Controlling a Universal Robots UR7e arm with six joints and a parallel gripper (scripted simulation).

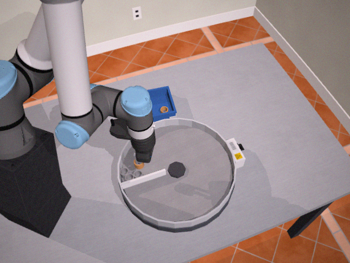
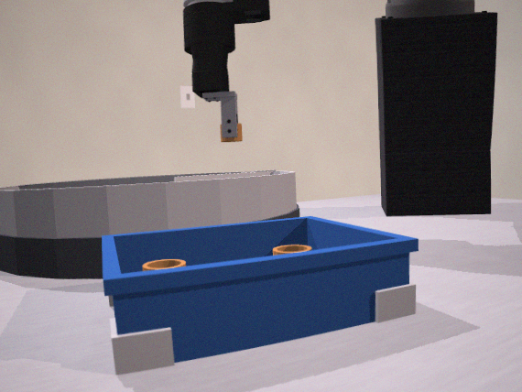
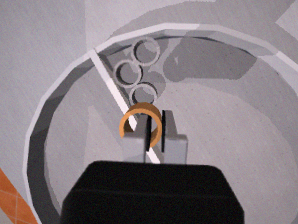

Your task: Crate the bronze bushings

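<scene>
The blue crate is 290 mm to the left of my hand, 160 mm ahead of it and 130 mm below it. Also, from my hand: turning table (120 mm ahead, 110 mm below, 50 mm to the right).
</scene>
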